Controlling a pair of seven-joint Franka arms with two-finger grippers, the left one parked.
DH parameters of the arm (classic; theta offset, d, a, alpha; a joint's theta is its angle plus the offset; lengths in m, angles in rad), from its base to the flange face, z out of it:
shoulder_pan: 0 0.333 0 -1.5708
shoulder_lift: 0 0 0 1.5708
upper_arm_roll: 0 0.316 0.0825 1.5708
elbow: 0 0 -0.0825 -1.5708
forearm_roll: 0 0.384 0 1.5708
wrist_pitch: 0 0 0.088 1.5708
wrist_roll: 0 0.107 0 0
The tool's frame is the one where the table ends.
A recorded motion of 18 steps. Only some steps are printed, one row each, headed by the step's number.
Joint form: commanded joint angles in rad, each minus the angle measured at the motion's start. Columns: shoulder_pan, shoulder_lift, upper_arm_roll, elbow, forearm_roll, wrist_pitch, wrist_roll.
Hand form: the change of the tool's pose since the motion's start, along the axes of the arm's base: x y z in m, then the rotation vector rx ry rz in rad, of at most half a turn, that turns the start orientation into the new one. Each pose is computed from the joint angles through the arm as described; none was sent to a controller.
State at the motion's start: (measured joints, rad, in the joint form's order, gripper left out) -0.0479 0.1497 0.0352 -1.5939 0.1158 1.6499 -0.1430
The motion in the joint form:
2: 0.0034 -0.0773 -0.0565 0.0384 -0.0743 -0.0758 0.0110
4: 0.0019 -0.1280 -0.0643 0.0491 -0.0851 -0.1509 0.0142
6: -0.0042 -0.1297 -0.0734 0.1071 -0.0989 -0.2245 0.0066
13: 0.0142 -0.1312 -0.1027 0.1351 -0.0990 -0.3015 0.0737
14: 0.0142 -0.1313 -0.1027 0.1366 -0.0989 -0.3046 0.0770
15: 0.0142 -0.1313 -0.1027 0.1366 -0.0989 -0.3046 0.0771
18: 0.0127 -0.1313 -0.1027 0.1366 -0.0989 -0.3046 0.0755
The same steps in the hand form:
2: -0.0245 -0.0356 0.0568 -0.0822 -0.0359 -0.0492
4: -0.0467 -0.0405 0.0842 -0.0917 -0.0213 -0.0580
6: -0.0552 -0.0496 0.1060 -0.1044 -0.0066 -0.0635
13: -0.0650 -0.0544 0.1136 -0.1092 0.0462 -0.1373
14: -0.0654 -0.0543 0.1141 -0.1095 0.0480 -0.1404
15: -0.0654 -0.0543 0.1141 -0.1095 0.0480 -0.1405
18: -0.0655 -0.0551 0.1141 -0.1093 0.0479 -0.1404

